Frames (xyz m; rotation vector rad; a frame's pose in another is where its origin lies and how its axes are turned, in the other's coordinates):
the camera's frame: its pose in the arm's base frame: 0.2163 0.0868 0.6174 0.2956 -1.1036 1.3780
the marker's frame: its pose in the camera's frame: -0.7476 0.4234 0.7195 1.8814 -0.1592 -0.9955
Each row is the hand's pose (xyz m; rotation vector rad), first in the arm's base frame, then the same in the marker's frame.
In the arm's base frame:
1: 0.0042 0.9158 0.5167 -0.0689 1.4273 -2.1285
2: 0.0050 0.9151 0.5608 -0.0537 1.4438 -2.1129
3: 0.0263 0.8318 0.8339 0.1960 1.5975 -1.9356
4: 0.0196 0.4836 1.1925 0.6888 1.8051 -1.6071
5: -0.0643 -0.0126 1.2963 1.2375 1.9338 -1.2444
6: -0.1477 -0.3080 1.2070 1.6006 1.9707 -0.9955
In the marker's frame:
1: 1.5369 -0.6714 -0.6007 -0.5134 1.3646 2.5827
2: 1.5553 -0.6338 -0.6146 -0.5229 1.3598 2.6038
3: 1.6222 -0.3578 -0.6513 0.6398 -1.2979 -2.6935
4: 1.5208 0.1306 -0.6189 0.7774 -1.0019 -2.2951
5: 1.1640 0.4794 -0.4963 0.9405 -0.7566 -1.8292
6: 0.8695 0.5580 -0.3999 1.0500 -0.6183 -1.5126

